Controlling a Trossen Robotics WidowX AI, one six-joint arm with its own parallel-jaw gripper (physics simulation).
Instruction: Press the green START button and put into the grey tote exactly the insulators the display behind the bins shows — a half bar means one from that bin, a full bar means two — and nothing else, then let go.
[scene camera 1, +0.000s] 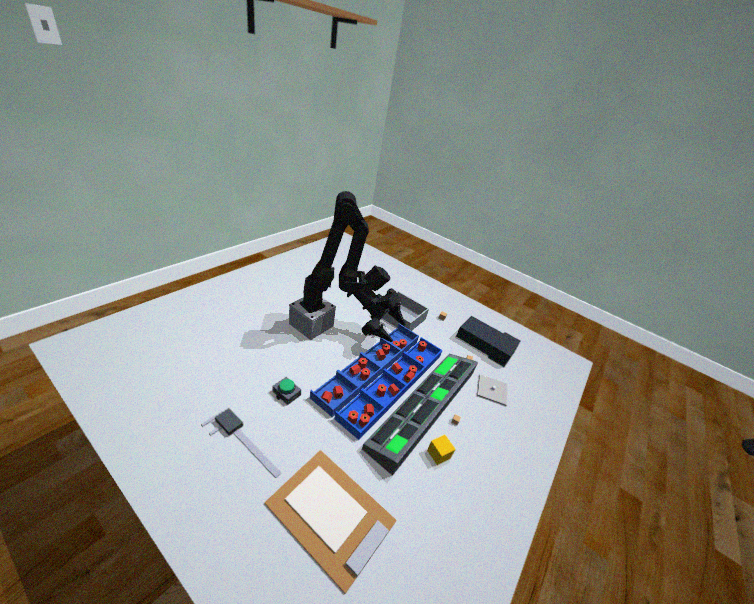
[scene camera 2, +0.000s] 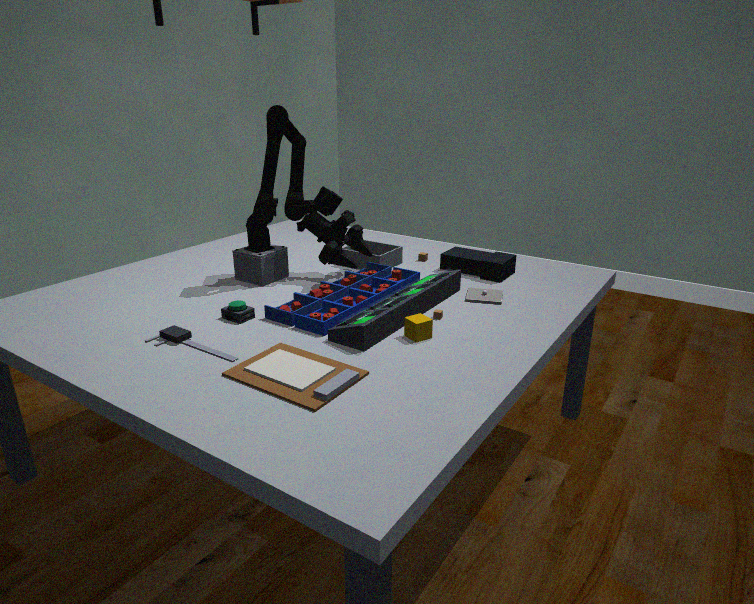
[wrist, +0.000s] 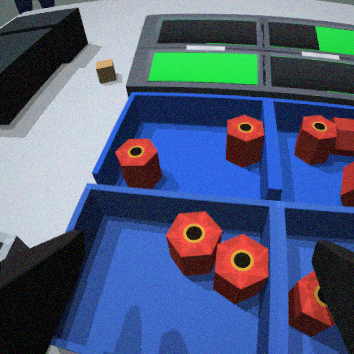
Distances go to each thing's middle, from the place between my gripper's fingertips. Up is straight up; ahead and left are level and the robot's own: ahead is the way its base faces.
Labels:
Right now my hand is 10 cm past the grey tote (scene camera 1: 414, 313), 14 cm to the right of it and 3 cm above it. From my hand the other things lie so: grey tool (scene camera 1: 228, 420): 4 cm ahead, 57 cm to the right, 5 cm below; then black box (scene camera 2: 498, 266): 19 cm ahead, 30 cm to the left, 3 cm below.

